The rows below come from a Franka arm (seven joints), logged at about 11 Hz.
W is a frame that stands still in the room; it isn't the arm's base.
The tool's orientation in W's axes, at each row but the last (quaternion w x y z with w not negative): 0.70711, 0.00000, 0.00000, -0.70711; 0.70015, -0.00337, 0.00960, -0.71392; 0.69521, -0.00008, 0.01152, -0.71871; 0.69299, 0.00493, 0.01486, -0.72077; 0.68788, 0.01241, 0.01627, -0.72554; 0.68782, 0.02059, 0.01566, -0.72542; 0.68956, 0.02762, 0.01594, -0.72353; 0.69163, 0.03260, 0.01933, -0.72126; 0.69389, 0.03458, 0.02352, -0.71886; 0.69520, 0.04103, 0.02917, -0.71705; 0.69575, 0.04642, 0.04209, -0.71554
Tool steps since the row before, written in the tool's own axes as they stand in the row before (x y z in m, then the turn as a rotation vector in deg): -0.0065, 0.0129, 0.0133, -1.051, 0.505, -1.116; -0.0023, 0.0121, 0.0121, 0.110, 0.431, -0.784; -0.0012, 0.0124, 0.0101, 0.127, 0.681, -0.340; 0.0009, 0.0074, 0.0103, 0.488, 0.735, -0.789; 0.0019, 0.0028, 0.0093, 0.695, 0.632, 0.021; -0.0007, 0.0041, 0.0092, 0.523, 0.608, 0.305; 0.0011, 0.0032, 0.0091, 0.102, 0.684, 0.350; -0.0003, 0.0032, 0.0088, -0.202, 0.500, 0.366; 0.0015, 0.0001, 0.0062, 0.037, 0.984, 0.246; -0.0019, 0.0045, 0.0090, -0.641, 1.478, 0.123; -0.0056, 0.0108, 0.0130, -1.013, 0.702, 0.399
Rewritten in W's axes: 0.0129, 0.0065, 0.0133, 0.505, 1.051, -1.116; 0.0124, 0.0020, 0.0119, 0.414, -0.111, -0.793; 0.0126, 0.0006, 0.0099, 0.671, -0.144, -0.353; 0.0075, -0.0015, 0.0102, 0.704, -0.494, -0.813; 0.0027, -0.0024, 0.0092, 0.594, -0.728, -0.011; 0.0041, 0.0000, 0.0092, 0.577, -0.570, 0.281; 0.0030, -0.0018, 0.0091, 0.672, -0.156, 0.353; 0.0030, -0.0005, 0.0089, 0.500, 0.153, 0.388; -0.0001, -0.0020, 0.0061, 0.978, -0.092, 0.256; 0.0044, 0.0009, 0.0092, 1.494, 0.579, 0.209; 0.0108, 0.0036, 0.0136, 0.726, 0.935, 0.526
